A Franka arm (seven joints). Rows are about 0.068 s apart.
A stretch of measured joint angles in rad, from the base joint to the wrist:
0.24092 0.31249 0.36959 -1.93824 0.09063 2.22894 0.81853
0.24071 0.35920 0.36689 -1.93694 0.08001 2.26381 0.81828
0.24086 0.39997 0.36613 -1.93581 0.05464 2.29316 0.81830
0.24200 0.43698 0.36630 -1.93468 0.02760 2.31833 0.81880
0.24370 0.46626 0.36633 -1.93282 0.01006 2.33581 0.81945
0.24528 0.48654 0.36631 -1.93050 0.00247 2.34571 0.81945
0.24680 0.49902 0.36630 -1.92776 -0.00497 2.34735 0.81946
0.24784 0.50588 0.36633 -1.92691 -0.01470 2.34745 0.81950
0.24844 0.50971 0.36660 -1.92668 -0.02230 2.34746 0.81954
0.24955 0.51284 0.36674 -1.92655 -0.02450 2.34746 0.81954
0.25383 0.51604 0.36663 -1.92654 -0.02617 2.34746 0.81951
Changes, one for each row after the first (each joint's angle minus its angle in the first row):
-0.00021 0.04671 -0.00270 0.00130 -0.01062 0.03487 -0.00025
-0.00006 0.08748 -0.00346 0.00243 -0.03599 0.06422 -0.00023
0.00108 0.12449 -0.00329 0.00356 -0.06303 0.08939 0.00027
0.00278 0.15377 -0.00326 0.00542 -0.08057 0.10687 0.00092
0.00436 0.17405 -0.00328 0.00774 -0.08816 0.11677 0.00092
0.00588 0.18653 -0.00329 0.01048 -0.09560 0.11841 0.00093
0.00692 0.19339 -0.00326 0.01133 -0.10533 0.11851 0.00097
0.00752 0.19722 -0.00299 0.01156 -0.11293 0.11852 0.00101
0.00863 0.20035 -0.00285 0.01169 -0.11513 0.11852 0.00101
0.01291 0.20355 -0.00296 0.01170 -0.11680 0.11852 0.00098

